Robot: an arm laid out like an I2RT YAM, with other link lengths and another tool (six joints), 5 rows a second.
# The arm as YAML. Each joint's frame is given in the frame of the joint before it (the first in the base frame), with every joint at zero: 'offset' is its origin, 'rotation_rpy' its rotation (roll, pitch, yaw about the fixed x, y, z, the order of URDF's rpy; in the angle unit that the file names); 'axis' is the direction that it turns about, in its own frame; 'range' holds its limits. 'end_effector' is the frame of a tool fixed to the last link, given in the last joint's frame.
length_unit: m
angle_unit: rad
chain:
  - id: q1
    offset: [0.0, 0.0, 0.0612]
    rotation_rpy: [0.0, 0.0, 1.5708]
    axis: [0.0, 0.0, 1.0]
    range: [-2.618, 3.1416]
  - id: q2
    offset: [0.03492, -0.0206, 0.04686]
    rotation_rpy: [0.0, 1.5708, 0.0]
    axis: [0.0, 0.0, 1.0]
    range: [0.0, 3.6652]
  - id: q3
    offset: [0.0, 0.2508, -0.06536]
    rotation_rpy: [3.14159, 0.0, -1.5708]
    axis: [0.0, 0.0, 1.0]
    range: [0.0, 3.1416]
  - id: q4
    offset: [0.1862, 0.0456, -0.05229]
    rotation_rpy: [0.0, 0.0, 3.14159]
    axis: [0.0, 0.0, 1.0]
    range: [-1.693, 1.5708]
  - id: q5
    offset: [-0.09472, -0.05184, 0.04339]
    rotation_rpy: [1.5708, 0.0, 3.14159]
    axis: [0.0, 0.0, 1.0]
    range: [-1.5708, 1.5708]
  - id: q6
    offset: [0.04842, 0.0, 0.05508]
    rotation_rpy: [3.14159, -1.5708, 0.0]
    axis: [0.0, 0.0, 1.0]
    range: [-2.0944, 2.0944]
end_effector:
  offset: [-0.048, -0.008, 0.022]
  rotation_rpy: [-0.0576, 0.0, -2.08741]
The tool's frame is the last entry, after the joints.
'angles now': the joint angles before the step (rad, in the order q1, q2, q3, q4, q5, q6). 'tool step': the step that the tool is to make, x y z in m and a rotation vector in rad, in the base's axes. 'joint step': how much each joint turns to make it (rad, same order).
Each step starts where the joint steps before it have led.
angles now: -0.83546, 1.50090, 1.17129, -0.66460, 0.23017, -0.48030
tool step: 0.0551, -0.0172, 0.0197, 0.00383, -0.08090, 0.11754
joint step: 0.06181, 0.17006, 0.23896, -0.01340, -0.08180, -0.01147
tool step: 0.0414, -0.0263, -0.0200, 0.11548, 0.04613, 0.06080
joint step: 0.01058, 0.25168, 0.29328, -0.15343, -0.07008, -0.01443
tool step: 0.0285, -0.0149, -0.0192, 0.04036, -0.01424, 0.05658
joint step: 0.00842, 0.14690, 0.13377, -0.00317, -0.05767, -0.02285
